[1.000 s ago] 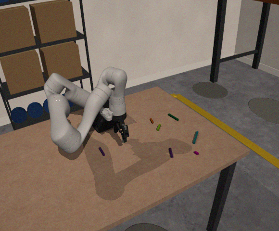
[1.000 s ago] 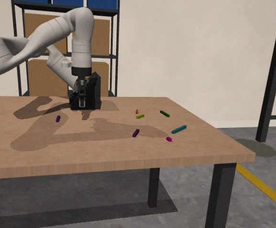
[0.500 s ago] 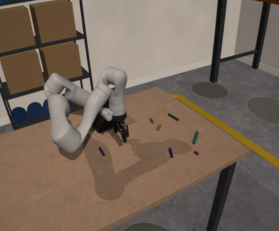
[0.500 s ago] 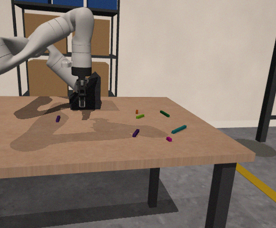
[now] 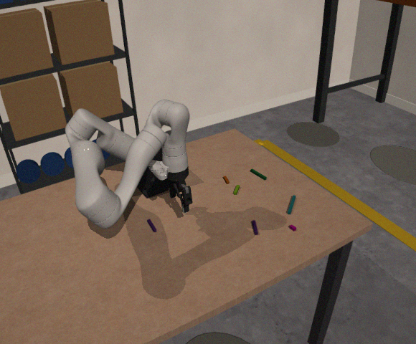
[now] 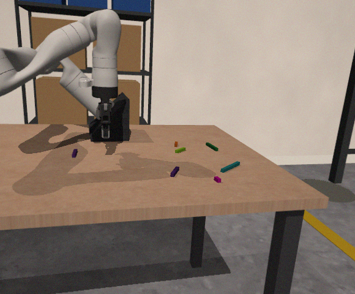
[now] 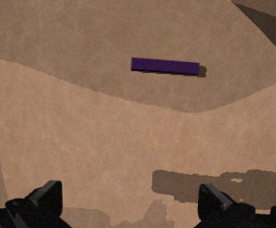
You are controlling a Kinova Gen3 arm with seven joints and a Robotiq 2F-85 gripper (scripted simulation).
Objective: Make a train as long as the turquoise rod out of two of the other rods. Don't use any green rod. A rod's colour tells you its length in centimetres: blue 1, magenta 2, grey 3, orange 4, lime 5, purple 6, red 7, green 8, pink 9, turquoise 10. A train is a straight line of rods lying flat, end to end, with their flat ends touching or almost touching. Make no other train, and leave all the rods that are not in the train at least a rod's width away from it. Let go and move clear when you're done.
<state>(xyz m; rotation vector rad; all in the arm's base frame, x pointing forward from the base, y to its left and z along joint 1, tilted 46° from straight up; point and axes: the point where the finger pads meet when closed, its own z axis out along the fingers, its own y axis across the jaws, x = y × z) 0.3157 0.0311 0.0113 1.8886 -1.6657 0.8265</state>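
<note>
Right now the orange rod is 14 cm behind my hand, 25 cm to the left of it and 7 cm below it. Also, from my hand: lime rod (6 cm behind, 25 cm to the left, 7 cm below); then purple rod (2 cm behind, 10 cm to the right, 7 cm below); then magenta rod (21 cm ahead, 30 cm to the left, 7 cm below).
</note>
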